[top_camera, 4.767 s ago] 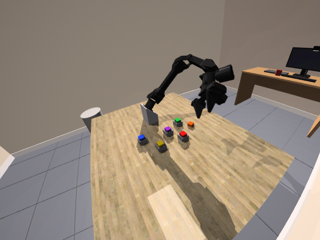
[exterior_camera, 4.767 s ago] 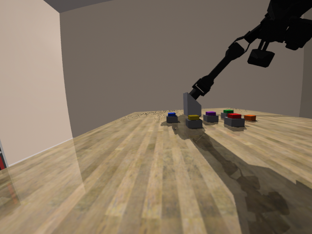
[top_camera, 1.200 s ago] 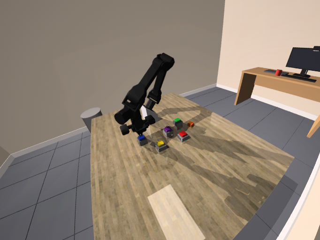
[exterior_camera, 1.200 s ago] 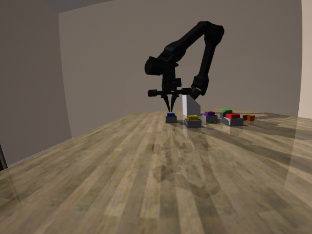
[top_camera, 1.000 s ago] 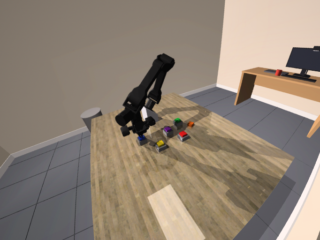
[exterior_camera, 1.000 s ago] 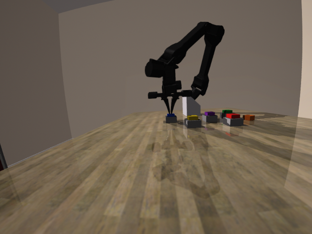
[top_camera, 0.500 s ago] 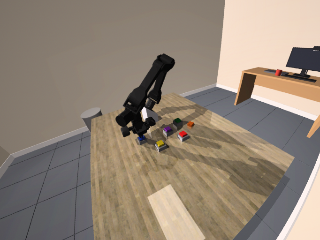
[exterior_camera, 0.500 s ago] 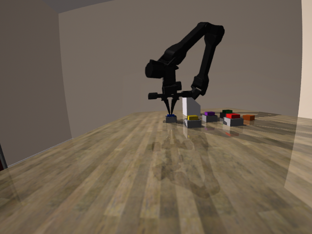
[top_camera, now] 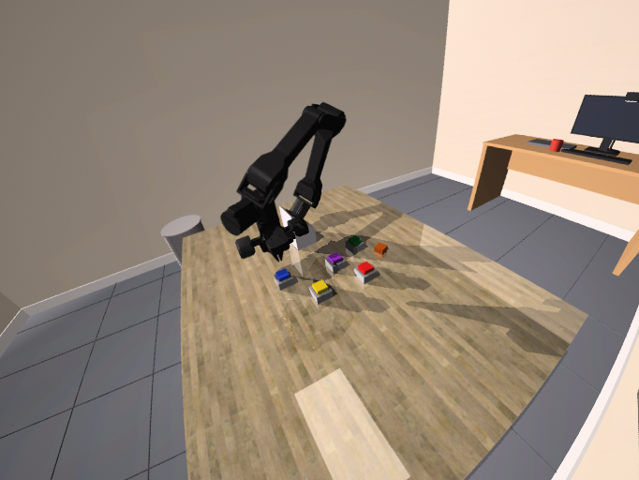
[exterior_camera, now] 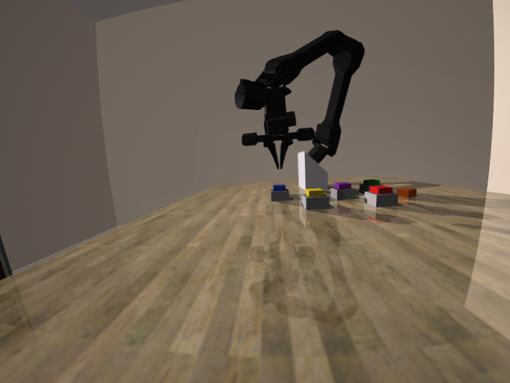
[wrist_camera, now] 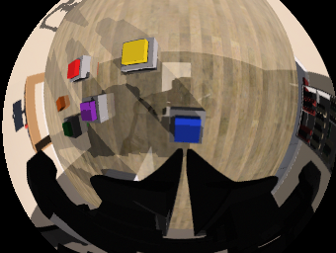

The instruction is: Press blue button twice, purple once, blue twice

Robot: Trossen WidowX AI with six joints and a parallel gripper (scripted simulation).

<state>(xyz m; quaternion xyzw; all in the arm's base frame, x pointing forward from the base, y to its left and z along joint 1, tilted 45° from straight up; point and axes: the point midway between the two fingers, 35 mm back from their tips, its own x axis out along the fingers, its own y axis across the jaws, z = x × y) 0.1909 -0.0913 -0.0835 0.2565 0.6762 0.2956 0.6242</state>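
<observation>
The blue button lies 5 cm below my gripper tip. Round my gripper tip: red button: 11 cm ahead, 22 cm to the left, 5 cm below; purple button: 2 cm ahead, 16 cm to the left, 5 cm below; yellow button: 11 cm ahead, 7 cm to the left, 5 cm below.
</observation>
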